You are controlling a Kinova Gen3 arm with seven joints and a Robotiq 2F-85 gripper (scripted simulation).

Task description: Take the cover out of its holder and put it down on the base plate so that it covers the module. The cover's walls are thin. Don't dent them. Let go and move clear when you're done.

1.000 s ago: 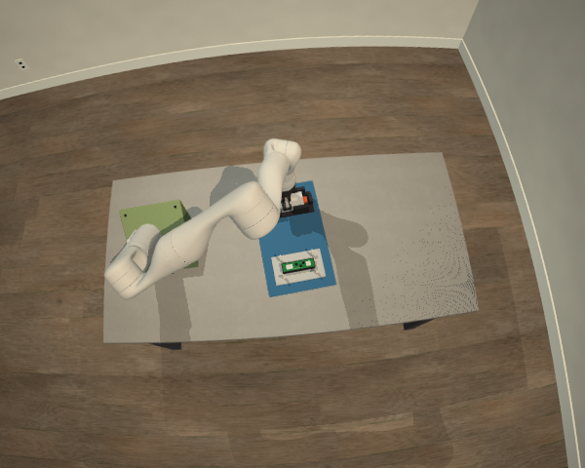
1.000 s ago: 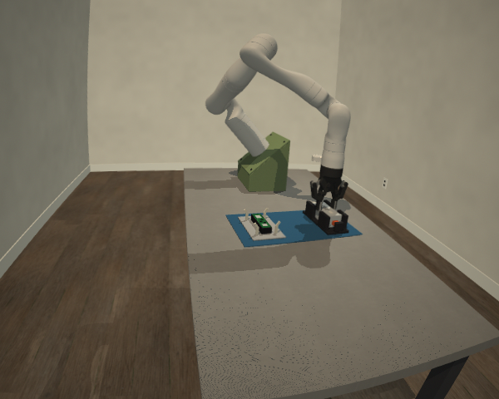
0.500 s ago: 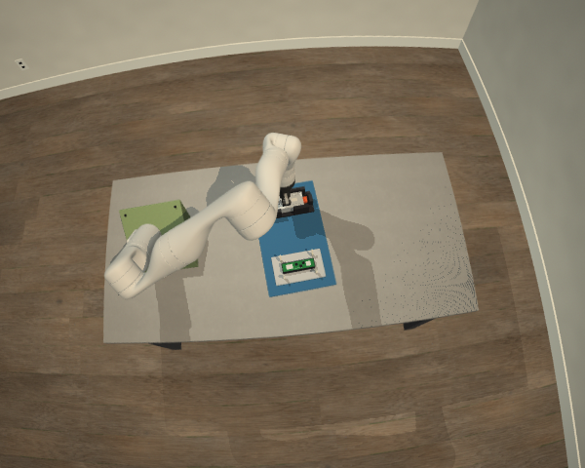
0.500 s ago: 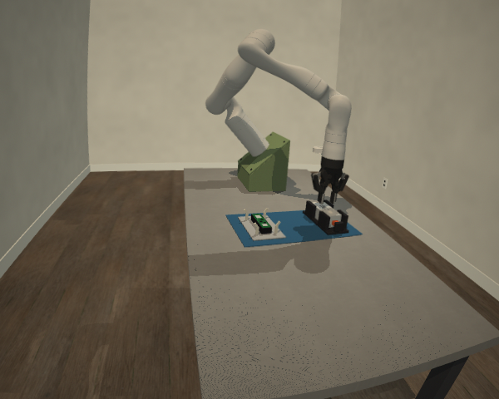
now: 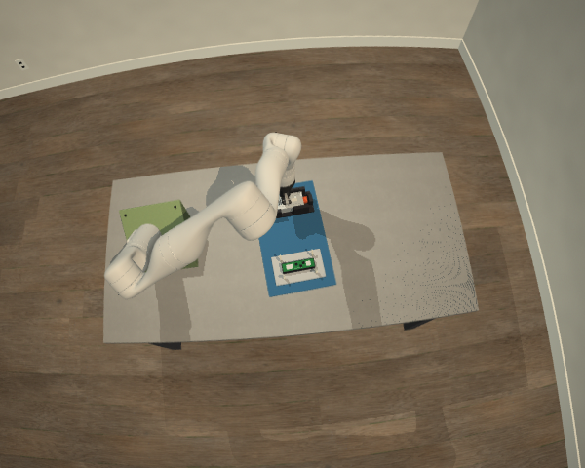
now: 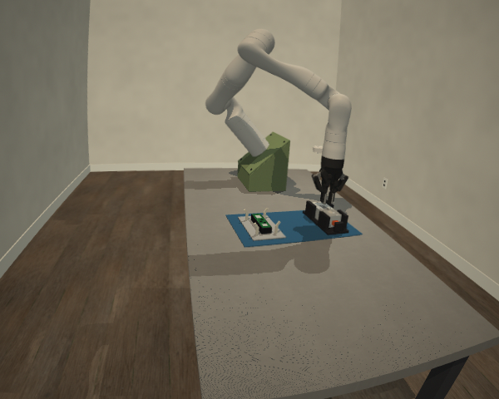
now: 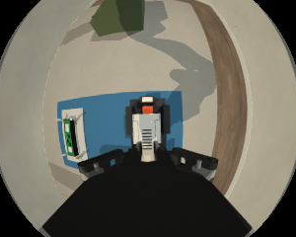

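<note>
Now: the white cover 6 cm below my hand.
</note>
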